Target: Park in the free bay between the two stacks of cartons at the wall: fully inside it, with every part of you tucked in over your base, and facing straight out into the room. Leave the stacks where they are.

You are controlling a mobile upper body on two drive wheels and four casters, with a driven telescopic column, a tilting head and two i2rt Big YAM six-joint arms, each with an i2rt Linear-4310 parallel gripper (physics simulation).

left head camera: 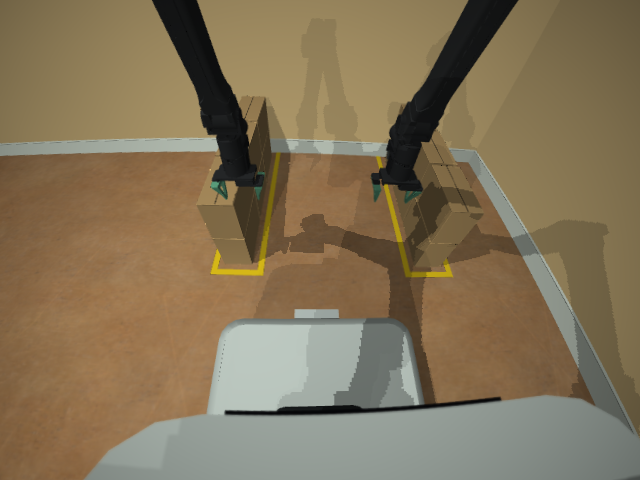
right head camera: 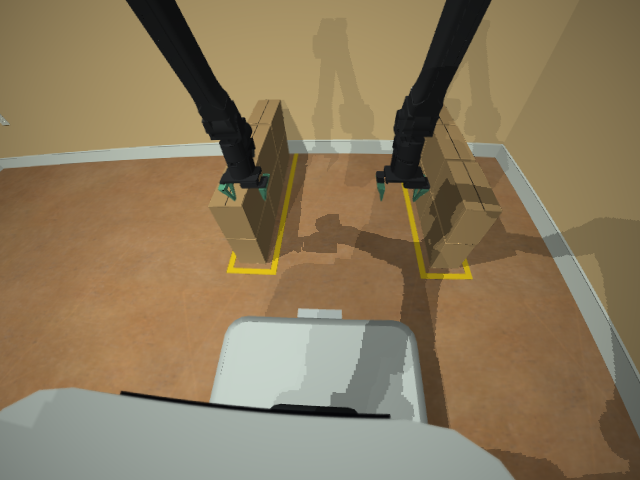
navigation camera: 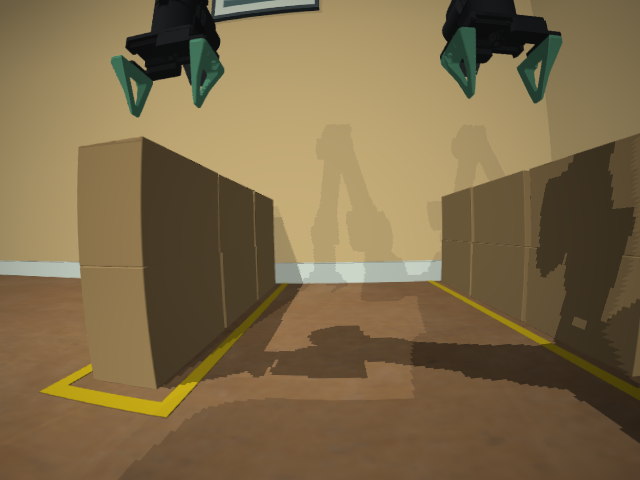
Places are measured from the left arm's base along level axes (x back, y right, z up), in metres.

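Pixels of known places: left gripper, fingertip midpoint: (left head camera: 242,198) (right head camera: 250,199) (navigation camera: 164,110); right gripper, fingertip midpoint: (left head camera: 389,201) (right head camera: 397,200) (navigation camera: 505,98).
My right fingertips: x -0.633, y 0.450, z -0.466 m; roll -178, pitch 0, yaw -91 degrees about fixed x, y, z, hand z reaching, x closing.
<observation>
Behind a point stands the place of what it marks.
The left carton stack (left head camera: 221,222) {x -0.637, y -0.094, z -0.582 m} (right head camera: 235,222) {x -0.637, y -0.083, z -0.578 m} (navigation camera: 180,248) {x -0.731, y -0.033, z -0.656 m} and right carton stack (left head camera: 450,227) {x -0.626, y 0.705, z -0.577 m} (right head camera: 471,227) {x -0.626, y 0.725, z -0.580 m} (navigation camera: 496,217) stand upright, running out from the back wall. The bay floor (left head camera: 320,198) {x -1.040, y 0.266, z -0.856 m} (right head camera: 336,198) {x -1.039, y 0.268, z -0.856 m} (navigation camera: 356,310) {x -1.046, y 0.285, z -0.856 m} lies between them. My white base (left head camera: 268,361) {x -0.205, y 0.103, z -0.596 m} (right head camera: 268,361) {x -0.198, y 0.104, z -0.596 m} is outside the bay mouth, facing the wall. Both arms reach forward past the base. My left gripper (left head camera: 240,196) {x -0.635, y 0.002, z -0.466 m} (right head camera: 248,197) {x -0.635, y 0.002, z -0.466 m} (navigation camera: 168,110) {x -0.635, y 0.002, z -0.466 m} is open and empty, above the left stack's front part. My right gripper (left head camera: 391,199) {x -0.633, y 0.450, z -0.465 m} (right head camera: 398,198) {x -0.633, y 0.450, z -0.465 m} (navigation camera: 503,99) {x -0.633, y 0.450, z -0.465 m} is open and empty, near the right stack's inner side.
Yellow floor tape (left head camera: 271,206) {x -0.976, y 0.017, z -0.855 m} (right head camera: 286,206) {x -0.980, y 0.013, z -0.855 m} (navigation camera: 118,401) {x -0.598, y -0.068, z -0.855 m} outlines the stacks. The back wall (left head camera: 361,67) {x -1.451, y 0.451, z -0.351 m} (right head camera: 382,67) {x -1.451, y 0.488, z -0.367 m} (navigation camera: 289,155) {x -1.456, y 0.038, z -0.296 m} has a pale skirting board. A side wall (left head camera: 594,180) {x -0.733, y 1.273, z -0.406 m} (right head camera: 599,180) {x -0.808, y 1.274, z -0.507 m} runs along the right, beyond the right stack. A picture (navigation camera: 268,4) {x -1.434, y -0.064, z 0.492 m} hangs on the back wall.
</observation>
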